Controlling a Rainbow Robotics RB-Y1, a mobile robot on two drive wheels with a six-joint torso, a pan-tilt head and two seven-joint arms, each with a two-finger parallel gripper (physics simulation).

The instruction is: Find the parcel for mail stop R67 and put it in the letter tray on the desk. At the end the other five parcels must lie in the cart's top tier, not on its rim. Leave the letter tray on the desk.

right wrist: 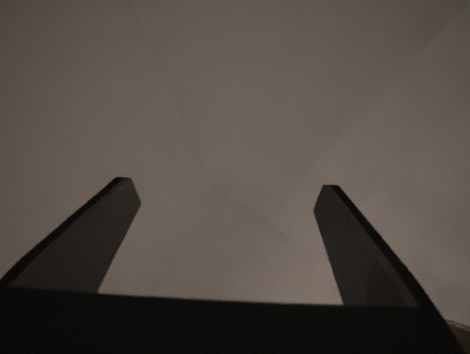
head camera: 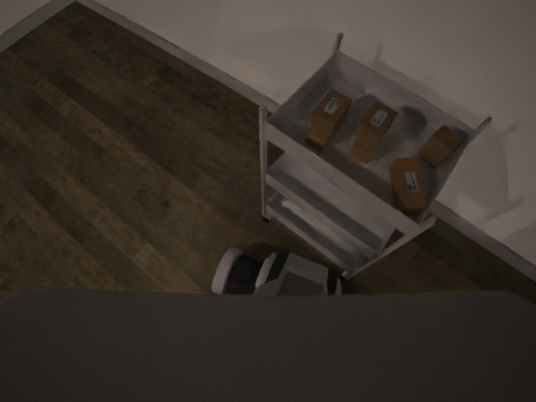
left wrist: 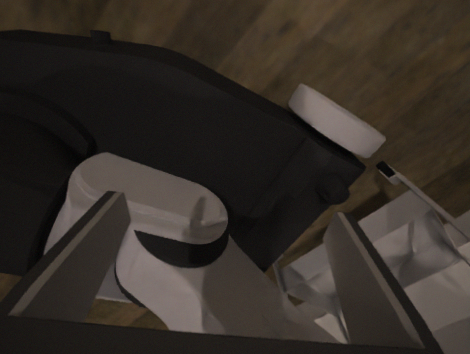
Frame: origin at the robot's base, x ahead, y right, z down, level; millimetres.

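Seen in the pictures: left gripper, fingertip midpoint: (left wrist: pixel 229 215); right gripper, fingertip midpoint: (right wrist: pixel 226 194).
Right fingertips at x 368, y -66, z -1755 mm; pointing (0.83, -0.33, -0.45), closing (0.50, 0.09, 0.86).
A point is followed by its place in that frame.
In the head view, the cart's top tier (head camera: pixel 322 162) @[y -54, x 240, z -720 mm] holds brown parcels. A labelled parcel (head camera: pixel 330 107) @[y -81, x 365, z -765 mm] is at the left and another (head camera: pixel 379 119) @[y 37, x 378, z -765 mm] is in the middle; each appears to rest on a further parcel, at the left (head camera: pixel 316 136) @[y -90, x 309, z -714 mm] and in the middle (head camera: pixel 364 149) @[y 30, x 319, z -714 mm]. A labelled parcel (head camera: pixel 409 184) @[y 154, x 268, z -715 mm] lies near the front right corner, and a parcel with no visible label (head camera: pixel 440 146) @[y 199, x 384, z -740 mm] leans near the right wall. The labels are too blurred to read. The letter tray and desk do not show. My left gripper (left wrist: pixel 229 215) @[y -232, x -260, z -442 mm] and right gripper (right wrist: pixel 227 182) @[y -66, x 368, z -1755 mm] are open and empty, away from the parcels.
The cart stands obliquely near the pale wall (head camera: pixel 200 30) @[y -879, x 1013, z -300 mm], with its lower tiers (head camera: pixel 325 200) @[y -7, x 304, z -398 mm] facing my base (head camera: pixel 300 275). A white wheel (left wrist: pixel 337 121) on my dark base and part of the cart (left wrist: pixel 425 245) @[y -86, x 556, z -133 mm] show in the left wrist view. Wood floor (head camera: pixel 125 150) @[y -1051, x 367, z 0 mm] extends left.
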